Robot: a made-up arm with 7 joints.
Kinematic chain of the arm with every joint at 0, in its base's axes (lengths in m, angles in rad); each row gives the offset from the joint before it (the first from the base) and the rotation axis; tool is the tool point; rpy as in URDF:
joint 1: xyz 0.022 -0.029 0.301 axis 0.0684 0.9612 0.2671
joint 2: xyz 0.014 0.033 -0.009 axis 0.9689 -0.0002 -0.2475
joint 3: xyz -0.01 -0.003 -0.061 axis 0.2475 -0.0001 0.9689
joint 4: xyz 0.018 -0.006 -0.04 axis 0.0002 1 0
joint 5: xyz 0.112 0 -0.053 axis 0.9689 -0.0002 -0.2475
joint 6: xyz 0.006 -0.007 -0.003 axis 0.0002 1 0
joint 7: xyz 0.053 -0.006 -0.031 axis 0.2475 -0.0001 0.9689
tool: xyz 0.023 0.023 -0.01 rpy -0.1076 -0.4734 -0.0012
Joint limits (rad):
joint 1: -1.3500..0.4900
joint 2: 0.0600..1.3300
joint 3: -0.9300..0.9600
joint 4: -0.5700..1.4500
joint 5: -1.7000..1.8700
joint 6: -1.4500..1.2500
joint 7: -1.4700..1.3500
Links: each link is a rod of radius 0.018 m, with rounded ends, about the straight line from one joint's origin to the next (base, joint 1, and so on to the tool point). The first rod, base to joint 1, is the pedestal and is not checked.
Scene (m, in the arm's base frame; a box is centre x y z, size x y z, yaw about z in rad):
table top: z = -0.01
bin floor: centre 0.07 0.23 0 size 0.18 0.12 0.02 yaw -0.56
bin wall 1: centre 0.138 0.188 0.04 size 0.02 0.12 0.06 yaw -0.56
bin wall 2: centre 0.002 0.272 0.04 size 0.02 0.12 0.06 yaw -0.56
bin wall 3: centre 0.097 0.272 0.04 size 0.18 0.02 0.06 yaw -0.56
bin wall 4: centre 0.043 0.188 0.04 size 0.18 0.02 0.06 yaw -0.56
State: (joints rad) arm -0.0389 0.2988 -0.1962 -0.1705 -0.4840 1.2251 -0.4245
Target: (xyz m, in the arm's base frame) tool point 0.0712 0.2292 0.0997
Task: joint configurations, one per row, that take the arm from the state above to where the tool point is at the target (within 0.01 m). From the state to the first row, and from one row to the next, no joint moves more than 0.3 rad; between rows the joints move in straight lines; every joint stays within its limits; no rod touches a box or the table.
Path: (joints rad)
1: -0.1824 0.5538 -0.1191 -0.0018 -0.3077 1.0672 -0.2595
2: -0.3259 0.8089 -0.0421 0.1669 -0.1314 0.9094 -0.0945
3: -0.4694 1.0639 0.0350 0.3356 0.0449 0.7515 0.0705
4: -0.6129 1.3190 0.1120 0.5042 0.2212 0.5937 0.2355
5: -0.3150 1.2106 0.1314 0.4611 0.0902 0.7157 0.0189
6: -0.0171 1.1023 0.1507 0.4180 -0.0409 0.8377 -0.1977
7: 0.2808 0.9940 0.1701 0.3748 -0.1719 0.9597 -0.4143

